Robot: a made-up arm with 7 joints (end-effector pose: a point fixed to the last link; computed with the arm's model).
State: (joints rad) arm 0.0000 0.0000 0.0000 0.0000 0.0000 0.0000 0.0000
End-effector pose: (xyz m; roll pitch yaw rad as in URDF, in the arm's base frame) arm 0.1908 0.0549 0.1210 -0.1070 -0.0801 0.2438
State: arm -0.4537 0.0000 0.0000 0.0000 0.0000 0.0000 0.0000
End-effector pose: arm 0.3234 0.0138 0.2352 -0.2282 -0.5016 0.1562
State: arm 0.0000 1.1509 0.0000 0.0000 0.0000 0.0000 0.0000
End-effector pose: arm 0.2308 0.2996 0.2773 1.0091 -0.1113 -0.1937
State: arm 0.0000 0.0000 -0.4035 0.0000 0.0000 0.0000 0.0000
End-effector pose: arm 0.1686 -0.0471 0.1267 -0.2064 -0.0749 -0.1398
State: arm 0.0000 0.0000 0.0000 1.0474 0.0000 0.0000 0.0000
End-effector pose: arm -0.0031 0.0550 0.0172 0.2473 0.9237 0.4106
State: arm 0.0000 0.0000 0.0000 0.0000 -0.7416 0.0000 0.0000
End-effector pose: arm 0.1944 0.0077 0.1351 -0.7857 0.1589 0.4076
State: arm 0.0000 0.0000 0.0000 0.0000 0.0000 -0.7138 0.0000
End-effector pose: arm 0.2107 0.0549 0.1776 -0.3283 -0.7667 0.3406
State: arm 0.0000 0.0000 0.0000 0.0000 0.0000 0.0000 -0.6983
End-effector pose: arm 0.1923 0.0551 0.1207 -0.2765 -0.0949 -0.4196
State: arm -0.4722 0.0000 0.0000 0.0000 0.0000 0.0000 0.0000
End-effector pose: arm 0.3275 0.0119 0.2411 -0.2327 -0.5190 0.1535
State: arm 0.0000 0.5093 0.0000 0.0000 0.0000 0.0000 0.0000
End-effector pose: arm 0.1996 0.1860 0.1551 0.3839 -0.1554 0.0563
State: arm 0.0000 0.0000 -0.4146 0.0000 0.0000 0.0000 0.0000
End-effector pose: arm 0.1674 -0.0497 0.1270 -0.2091 -0.0753 -0.1504
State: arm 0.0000 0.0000 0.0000 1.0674 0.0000 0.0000 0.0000
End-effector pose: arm -0.0075 0.0550 0.0174 0.2609 0.9420 0.4215
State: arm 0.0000 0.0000 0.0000 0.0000 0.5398 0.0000 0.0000
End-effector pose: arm 0.1939 0.0892 0.1329 0.4138 -0.1568 0.0441
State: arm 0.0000 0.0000 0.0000 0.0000 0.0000 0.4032 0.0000
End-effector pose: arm 0.1640 0.0549 0.0996 -0.0073 0.3110 0.2555
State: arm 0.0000 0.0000 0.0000 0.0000 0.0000 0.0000 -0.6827
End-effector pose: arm 0.1922 0.0551 0.1207 -0.2729 -0.0934 -0.4048
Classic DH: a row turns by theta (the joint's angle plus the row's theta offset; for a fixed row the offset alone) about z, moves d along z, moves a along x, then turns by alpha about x. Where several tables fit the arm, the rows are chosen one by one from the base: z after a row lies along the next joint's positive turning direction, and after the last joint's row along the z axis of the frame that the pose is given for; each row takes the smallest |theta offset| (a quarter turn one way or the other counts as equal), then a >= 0, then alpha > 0; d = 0 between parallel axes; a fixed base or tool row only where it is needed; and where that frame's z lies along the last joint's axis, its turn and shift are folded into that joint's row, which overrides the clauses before.
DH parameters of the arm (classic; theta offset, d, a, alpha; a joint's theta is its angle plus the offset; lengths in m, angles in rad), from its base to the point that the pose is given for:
base (fixed): -0.071 0.4673 -0.0027 -1.3004
joint 1: -1.3111 0.0457 -0.0322 -1.5708
joint 2: 1.2915 0.0123 -0.007 1.5708
joint 3: 1.5708 -0.2031 0.0511 -1.5708
joint 4: -1.5708 -0.01 0.0019 -1.5708
joint 5: 0 0.1323 -0.0311 1.5708
joint 6: 1.5708 0.003 0.0784 1.5708
joint 7: 1.3308 -0.0405 0.0017 -0.3631
tool (fixed): -1.1019 0.0038 0 0

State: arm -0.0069 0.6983 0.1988 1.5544 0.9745 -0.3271 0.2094
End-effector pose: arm -0.0355 0.3545 0.1516 1.5507 0.8399 0.5869
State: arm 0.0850 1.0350 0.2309 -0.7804 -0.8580 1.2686 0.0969
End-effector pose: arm 0.1546 0.1863 0.2621 0.4601 0.5140 0.0735
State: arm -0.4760 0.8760 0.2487 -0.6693 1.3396 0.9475 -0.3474
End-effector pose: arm 0.1816 0.2259 0.5169 1.5425 -1.0632 0.3125
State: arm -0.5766 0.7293 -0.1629 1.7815 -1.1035 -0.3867 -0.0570
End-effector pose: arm 0.1414 0.2877 0.1364 0.1917 0.0907 1.3079
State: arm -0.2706 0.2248 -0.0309 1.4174 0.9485 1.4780 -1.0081
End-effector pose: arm 0.0379 0.2075 0.1617 2.7672 0.4911 2.7311
